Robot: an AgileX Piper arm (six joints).
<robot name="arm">
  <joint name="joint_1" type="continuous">
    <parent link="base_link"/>
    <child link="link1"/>
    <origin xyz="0 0 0.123" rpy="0 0 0"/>
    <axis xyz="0 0 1"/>
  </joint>
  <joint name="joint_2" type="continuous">
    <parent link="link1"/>
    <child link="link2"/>
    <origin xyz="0 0 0" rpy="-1.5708 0 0"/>
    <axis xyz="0 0 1"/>
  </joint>
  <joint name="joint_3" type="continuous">
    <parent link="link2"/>
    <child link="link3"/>
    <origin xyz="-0.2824 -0.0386 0" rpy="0 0 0"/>
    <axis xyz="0 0 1"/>
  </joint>
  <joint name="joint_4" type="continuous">
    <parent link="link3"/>
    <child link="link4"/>
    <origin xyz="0.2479 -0.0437 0" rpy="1.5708 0 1.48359"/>
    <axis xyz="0 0 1"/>
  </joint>
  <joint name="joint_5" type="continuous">
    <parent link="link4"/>
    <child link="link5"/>
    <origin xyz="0 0 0" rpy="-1.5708 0 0"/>
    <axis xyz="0 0 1"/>
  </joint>
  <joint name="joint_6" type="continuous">
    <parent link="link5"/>
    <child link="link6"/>
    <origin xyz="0 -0.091 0" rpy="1.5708 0 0"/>
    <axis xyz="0 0 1"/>
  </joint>
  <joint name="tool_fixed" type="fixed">
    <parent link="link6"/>
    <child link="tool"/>
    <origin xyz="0 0 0" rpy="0 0 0"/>
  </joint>
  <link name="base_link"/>
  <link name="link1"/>
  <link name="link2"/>
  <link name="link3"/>
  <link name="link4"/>
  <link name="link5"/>
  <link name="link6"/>
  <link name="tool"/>
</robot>
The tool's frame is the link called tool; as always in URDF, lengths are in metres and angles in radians. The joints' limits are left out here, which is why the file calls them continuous.
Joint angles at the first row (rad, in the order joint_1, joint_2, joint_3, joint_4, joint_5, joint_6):
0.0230, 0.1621, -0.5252, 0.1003, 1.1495, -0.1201
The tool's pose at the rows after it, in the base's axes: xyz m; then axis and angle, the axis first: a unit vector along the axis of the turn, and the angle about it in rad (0 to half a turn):
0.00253 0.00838 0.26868 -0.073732 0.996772 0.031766 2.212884
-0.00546 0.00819 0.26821 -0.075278 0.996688 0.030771 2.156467
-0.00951 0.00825 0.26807 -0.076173 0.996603 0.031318 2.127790
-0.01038 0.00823 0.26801 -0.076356 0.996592 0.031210 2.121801
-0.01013 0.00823 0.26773 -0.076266 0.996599 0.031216 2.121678
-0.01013 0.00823 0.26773 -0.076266 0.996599 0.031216 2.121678
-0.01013 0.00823 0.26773 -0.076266 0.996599 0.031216 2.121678
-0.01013 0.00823 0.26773 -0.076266 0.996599 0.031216 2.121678
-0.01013 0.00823 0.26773 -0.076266 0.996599 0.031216 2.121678
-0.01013 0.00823 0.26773 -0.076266 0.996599 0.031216 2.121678
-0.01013 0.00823 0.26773 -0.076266 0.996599 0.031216 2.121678
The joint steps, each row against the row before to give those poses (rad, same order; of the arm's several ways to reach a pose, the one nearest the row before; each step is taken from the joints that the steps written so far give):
-0.0001, -0.0872, 0.0331, 0.0000, 0.0000, 0.0000
0.0001, -0.0567, 0.0018, 0.0000, -0.0016, 0.0000
-0.0001, -0.0281, 0.0000, 0.0019, -0.0007, 0.0000
0.0000, -0.0060, 0.0000, 0.0000, 0.0000, 0.0000
0.0000, 0.0001, 0.0015, 0.0000, -0.0016, 0.0000
0.0000, 0.0000, 0.0000, 0.0000, 0.0000, 0.0000
0.0000, 0.0000, 0.0000, 0.0000, 0.0000, 0.0000
0.0000, 0.0000, 0.0000, 0.0000, 0.0000, 0.0000
0.0000, 0.0000, 0.0000, 0.0000, 0.0000, 0.0000
0.0000, 0.0000, 0.0000, 0.0000, 0.0000, 0.0000
0.0000, 0.0000, 0.0000, 0.0000, 0.0000, 0.0000

